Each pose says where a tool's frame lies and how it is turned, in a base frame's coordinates. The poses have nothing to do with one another.
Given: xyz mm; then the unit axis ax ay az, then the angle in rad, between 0 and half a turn.
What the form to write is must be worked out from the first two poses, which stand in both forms.
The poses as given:
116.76 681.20 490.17 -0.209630 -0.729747 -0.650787 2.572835
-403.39 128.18 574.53 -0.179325 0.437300 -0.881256 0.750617
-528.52 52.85 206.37 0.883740 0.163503 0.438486 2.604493
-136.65 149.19 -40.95 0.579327 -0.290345 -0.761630 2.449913
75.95 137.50 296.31 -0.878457 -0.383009 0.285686 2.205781
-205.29 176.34 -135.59 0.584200 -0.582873 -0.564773 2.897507
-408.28 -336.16 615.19 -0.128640 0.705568 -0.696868 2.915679
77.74 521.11 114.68 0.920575 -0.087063 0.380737 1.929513
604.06 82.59 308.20 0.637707 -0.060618 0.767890 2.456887
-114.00 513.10 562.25 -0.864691 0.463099 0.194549 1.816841
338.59 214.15 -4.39 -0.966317 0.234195 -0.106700 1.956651
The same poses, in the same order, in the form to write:
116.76 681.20 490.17 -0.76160 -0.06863 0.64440 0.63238 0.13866 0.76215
-403.39 128.18 574.53 0.73991 -0.62217 -0.25581 0.58002 0.78266 -0.22588
-528.52 52.85 206.37 0.59283 0.49299 0.63680 0.04429 -0.80949 0.58546
-136.65 149.19 -40.95 -0.17607 -0.78354 -0.59587 0.18804 -0.62095 0.76096
75.95 137.50 296.31 0.63626 0.76603 -0.09147 0.30603 -0.35945 -0.88155
-205.29 176.34 -135.59 -0.29790 -0.80742 -0.50924 -0.53445 -0.30095 0.78981
-408.28 -336.16 615.19 -0.94191 -0.33532 0.01897 -0.02313 0.00841 -0.99970
77.74 521.11 114.68 0.79391 0.24822 0.55507 -0.46479 -0.34083 0.81719
604.06 82.59 308.20 -0.05293 0.41705 0.90734 -0.55425 -0.76808 0.32071
-114.00 513.10 562.25 0.68624 -0.30928 -0.65835 -0.68666 0.02313 -0.72661
338.59 214.15 -4.39 0.90884 -0.41033 -0.07507 -0.21262 -0.30086 -0.92966

